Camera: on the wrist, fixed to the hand. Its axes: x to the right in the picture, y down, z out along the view.
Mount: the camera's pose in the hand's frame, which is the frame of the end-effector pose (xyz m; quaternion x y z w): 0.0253 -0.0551 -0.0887 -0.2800 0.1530 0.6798 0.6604
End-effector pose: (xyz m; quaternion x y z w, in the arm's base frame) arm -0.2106 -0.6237 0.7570 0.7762 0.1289 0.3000 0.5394
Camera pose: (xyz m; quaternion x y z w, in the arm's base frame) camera -0.2375 -0.5218 0.7360 0.4033 -0.4440 0.7196 0.3499
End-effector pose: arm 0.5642 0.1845 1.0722 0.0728 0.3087 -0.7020 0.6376
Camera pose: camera 0.4821 0.2095 1.0076 0.1868 0.4485 0.0674 0.8714
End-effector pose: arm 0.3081 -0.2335 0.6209 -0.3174 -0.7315 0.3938 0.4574
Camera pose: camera 0.3743 -0.2142 0.7033 -0.8951 -0.3076 0.3176 0.0574
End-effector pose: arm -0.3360 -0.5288 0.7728 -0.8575 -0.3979 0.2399 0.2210
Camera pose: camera -0.3013 -0.4933 0.8681 0.9353 -0.2868 -0.0661 0.1963
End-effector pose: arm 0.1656 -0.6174 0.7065 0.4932 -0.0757 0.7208 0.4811
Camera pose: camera 0.1500 -0.5210 0.6617 -0.0293 0.5135 -0.8573 0.0226
